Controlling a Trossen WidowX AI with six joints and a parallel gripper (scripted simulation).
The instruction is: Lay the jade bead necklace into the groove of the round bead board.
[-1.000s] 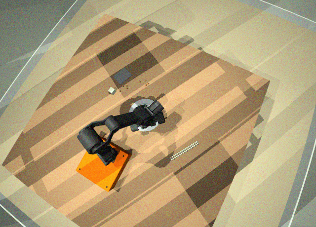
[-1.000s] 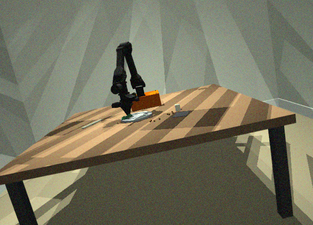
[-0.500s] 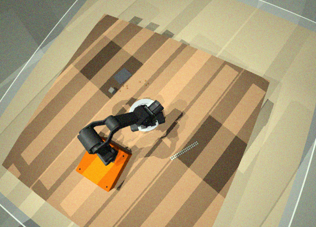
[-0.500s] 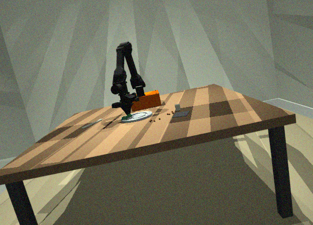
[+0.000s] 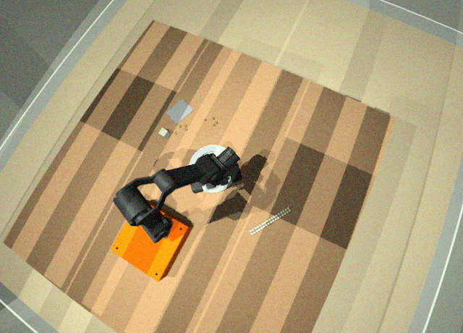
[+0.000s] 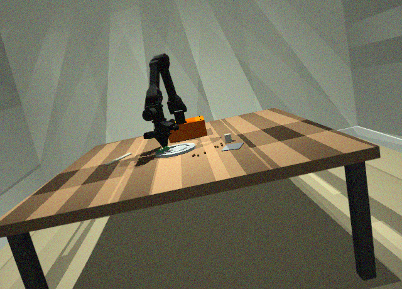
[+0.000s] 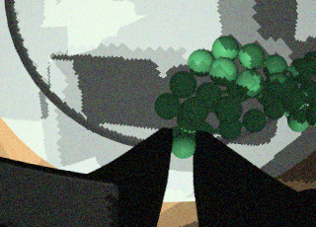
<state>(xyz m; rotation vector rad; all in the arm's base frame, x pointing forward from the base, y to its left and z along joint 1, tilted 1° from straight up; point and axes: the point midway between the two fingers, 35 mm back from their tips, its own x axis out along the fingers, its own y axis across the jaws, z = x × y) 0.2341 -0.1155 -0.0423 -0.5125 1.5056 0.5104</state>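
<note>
The round bead board is 40 mm ahead of my gripper tip, 50 mm to the left of it and 10 mm below it. Also, from my gripper tip: grey flat plate (230 mm ahead, 290 mm to the left, 20 mm below); then small white cube (110 mm ahead, 300 mm to the left).
</note>
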